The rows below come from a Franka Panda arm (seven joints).
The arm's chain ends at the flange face. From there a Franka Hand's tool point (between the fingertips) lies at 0.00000 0.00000 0.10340 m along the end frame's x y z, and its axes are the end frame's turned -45 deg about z.
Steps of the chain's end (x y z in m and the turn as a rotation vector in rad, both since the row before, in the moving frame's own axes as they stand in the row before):
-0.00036, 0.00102, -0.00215, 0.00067, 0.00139, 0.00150
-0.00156, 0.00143, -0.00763, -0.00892, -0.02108, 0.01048
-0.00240, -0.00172, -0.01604, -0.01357, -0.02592, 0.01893
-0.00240, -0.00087, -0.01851, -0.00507, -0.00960, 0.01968
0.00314, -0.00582, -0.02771, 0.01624, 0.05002, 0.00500
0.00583, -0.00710, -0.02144, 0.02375, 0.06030, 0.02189
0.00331, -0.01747, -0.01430, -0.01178, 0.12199, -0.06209
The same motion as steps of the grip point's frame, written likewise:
-0.00083, 0.00052, -0.00215, -0.00051, 0.00146, 0.00150
-0.00430, -0.00099, -0.00766, 0.00860, -0.02121, 0.01048
-0.00336, -0.00384, -0.01608, 0.00873, -0.02792, 0.01893
-0.00215, -0.00265, -0.01852, 0.00320, -0.01037, 0.01968
0.01117, 0.00059, -0.02785, -0.02389, 0.04685, 0.00500
0.01525, 0.00184, -0.02166, -0.02584, 0.05943, 0.02189
0.02303, -0.00051, -0.01508, -0.09459, 0.07793, -0.06209

